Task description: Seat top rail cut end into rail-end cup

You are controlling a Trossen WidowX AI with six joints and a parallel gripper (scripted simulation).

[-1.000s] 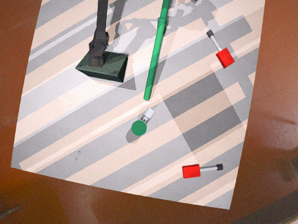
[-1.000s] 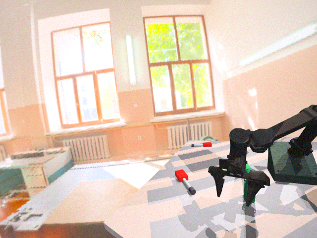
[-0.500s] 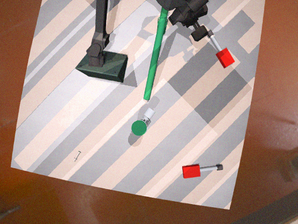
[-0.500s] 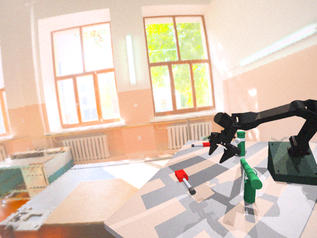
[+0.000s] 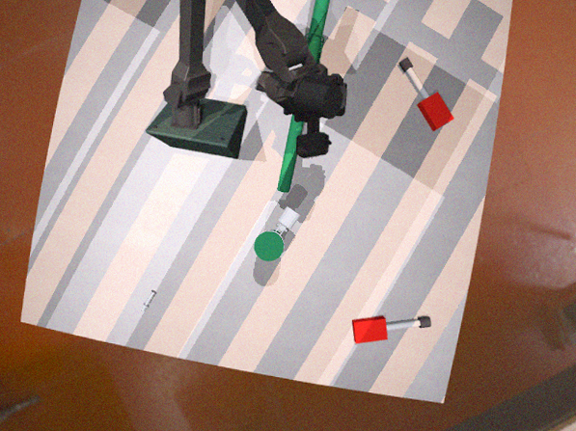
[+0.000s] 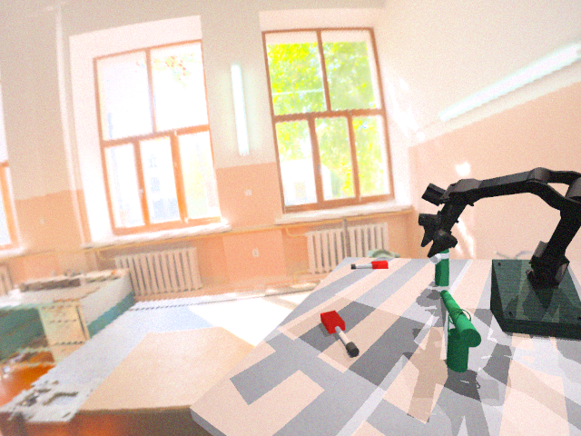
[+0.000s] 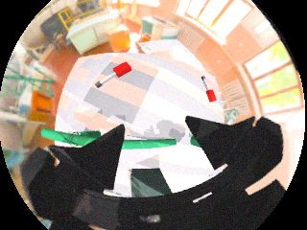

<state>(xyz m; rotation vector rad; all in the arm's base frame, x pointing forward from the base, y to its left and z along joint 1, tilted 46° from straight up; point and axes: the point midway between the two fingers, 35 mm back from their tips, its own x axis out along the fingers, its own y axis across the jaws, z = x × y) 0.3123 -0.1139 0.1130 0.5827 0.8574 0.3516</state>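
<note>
My gripper tip is now 220 mm to the left of the rail-end cup, 90 mm above it and 80 mm past it. Round my gripper tip: green line post: 240 mm to the left, 140 mm below, 50 mm behind; metal piece: 480 mm to the right, 450 mm behind, 230 mm below.
</note>
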